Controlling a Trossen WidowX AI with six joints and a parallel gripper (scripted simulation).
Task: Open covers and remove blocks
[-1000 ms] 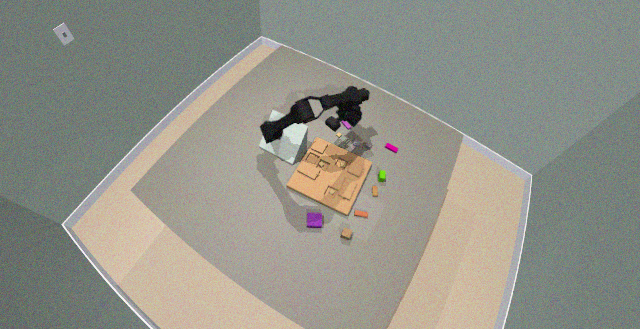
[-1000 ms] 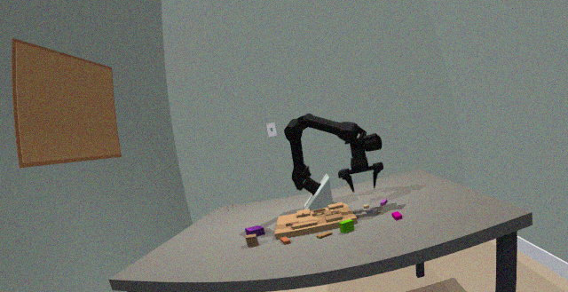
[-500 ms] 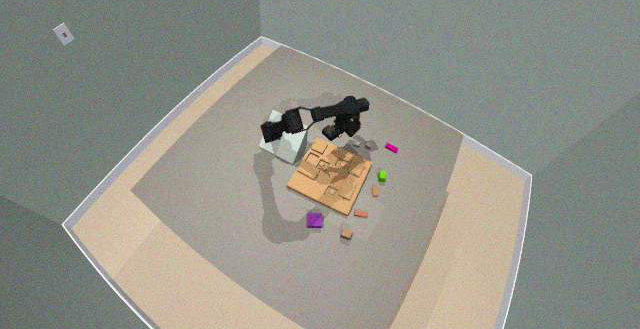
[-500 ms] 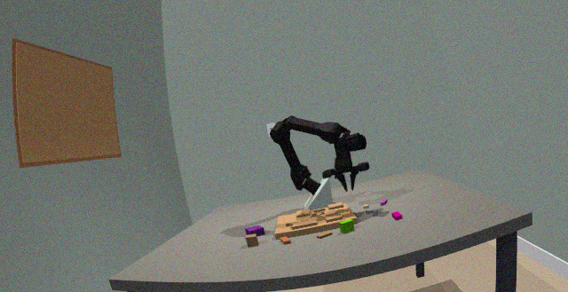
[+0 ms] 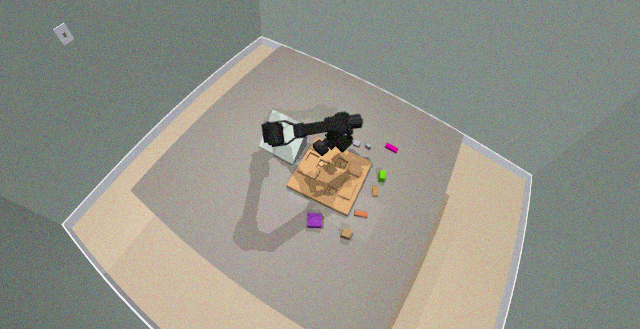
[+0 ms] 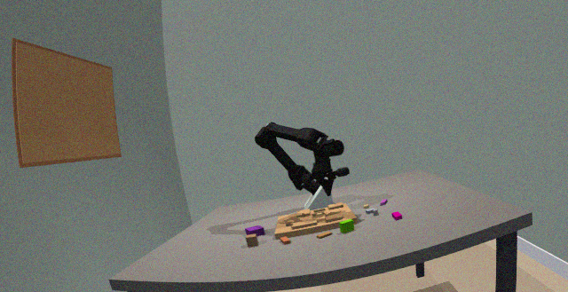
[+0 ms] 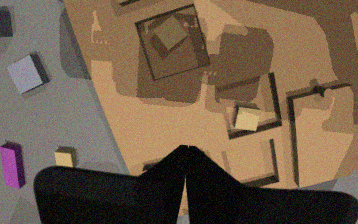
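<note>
My gripper tip is 70 mm above the tan puzzle board, 60 mm to the left of it and 40 mm short of it. Also, from my gripper tip: grey block: 150 mm to the left, 140 mm ahead, 80 mm below; green block: 260 mm ahead, 70 mm below, 20 mm to the left; violet piece: 230 mm to the left, 80 mm below.
</note>
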